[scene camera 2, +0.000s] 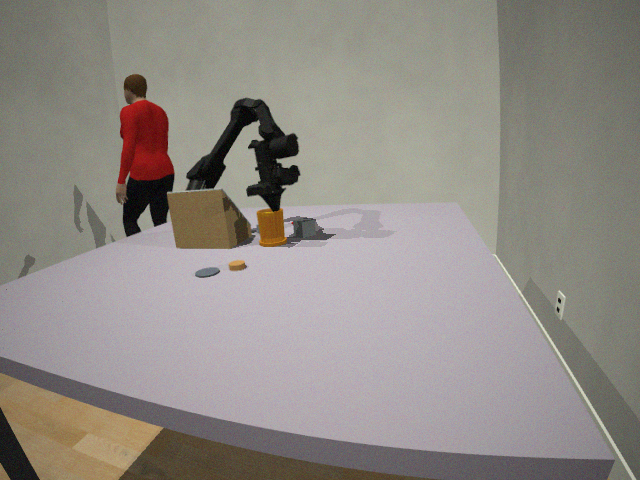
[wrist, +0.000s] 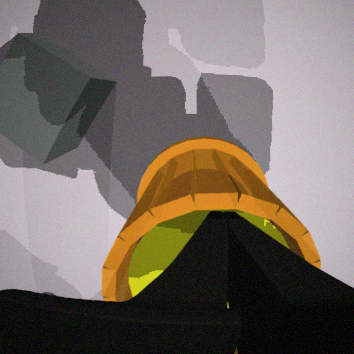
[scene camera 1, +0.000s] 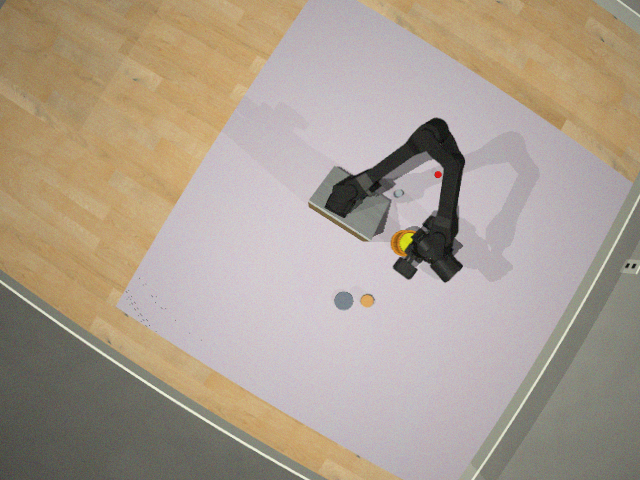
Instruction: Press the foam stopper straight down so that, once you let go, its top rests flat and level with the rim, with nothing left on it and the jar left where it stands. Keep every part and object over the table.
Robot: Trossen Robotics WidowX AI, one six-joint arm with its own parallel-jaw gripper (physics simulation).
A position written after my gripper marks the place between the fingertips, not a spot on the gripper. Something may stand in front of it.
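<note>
My gripper [scene camera 2: 277, 214] is visible to me, and the wrist view shows my gripper [wrist: 220, 223] too. There's an orange jar [scene camera 2: 271, 225] as well, and in the wrist view I can also see that jar [wrist: 202, 172]. I can see a grey cube [wrist: 57, 95] too.
</note>
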